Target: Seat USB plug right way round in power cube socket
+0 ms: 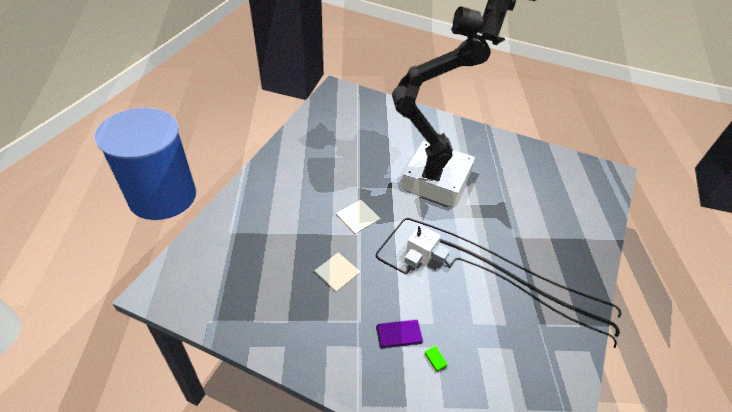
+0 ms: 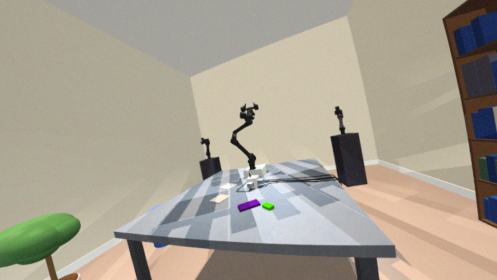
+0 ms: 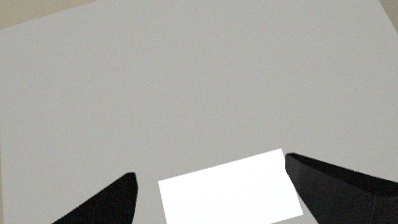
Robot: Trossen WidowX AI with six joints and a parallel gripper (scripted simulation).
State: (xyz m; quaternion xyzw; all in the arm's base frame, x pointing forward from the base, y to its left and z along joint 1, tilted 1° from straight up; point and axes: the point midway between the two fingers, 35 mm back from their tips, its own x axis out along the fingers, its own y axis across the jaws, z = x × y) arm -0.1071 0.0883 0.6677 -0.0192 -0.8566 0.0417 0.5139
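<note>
Now: the USB plug 680 mm below my gripper tip, 420 mm ahead of it and 60 mm to the right of it. The rest, counted from my gripper tip: purple block: 770 mm below, 730 mm ahead, 30 mm to the right; then green block: 770 mm ahead, 760 mm below, 80 mm to the left.
</note>
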